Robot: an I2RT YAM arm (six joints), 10 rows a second.
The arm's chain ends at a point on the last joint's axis. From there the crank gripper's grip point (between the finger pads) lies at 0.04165 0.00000 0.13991 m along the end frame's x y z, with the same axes.
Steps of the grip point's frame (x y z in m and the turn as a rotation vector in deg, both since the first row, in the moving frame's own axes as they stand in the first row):
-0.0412, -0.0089, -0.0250, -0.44, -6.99, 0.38
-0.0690, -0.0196, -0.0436, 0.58, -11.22, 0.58
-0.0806, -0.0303, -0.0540, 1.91, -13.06, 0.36
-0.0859, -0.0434, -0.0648, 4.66, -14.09, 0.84
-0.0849, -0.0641, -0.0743, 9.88, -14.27, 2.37
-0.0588, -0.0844, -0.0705, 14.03, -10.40, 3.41
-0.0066, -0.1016, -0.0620, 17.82, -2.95, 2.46
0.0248, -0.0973, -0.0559, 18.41, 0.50, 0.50
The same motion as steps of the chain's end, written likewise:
-0.0239, -0.0102, -0.0290, -0.44, -6.99, 0.38
-0.0410, -0.0184, -0.0490, 0.58, -11.22, 0.58
-0.0479, -0.0257, -0.0597, 1.91, -13.06, 0.36
-0.0507, -0.0321, -0.0703, 4.66, -14.09, 0.84
-0.0498, -0.0404, -0.0783, 9.88, -14.27, 2.37
-0.0341, -0.0515, -0.0718, 14.03, -10.40, 3.41
-0.0004, -0.0601, -0.0575, 17.82, -2.95, 2.46
0.0234, -0.0535, -0.0484, 18.41, 0.50, 0.50

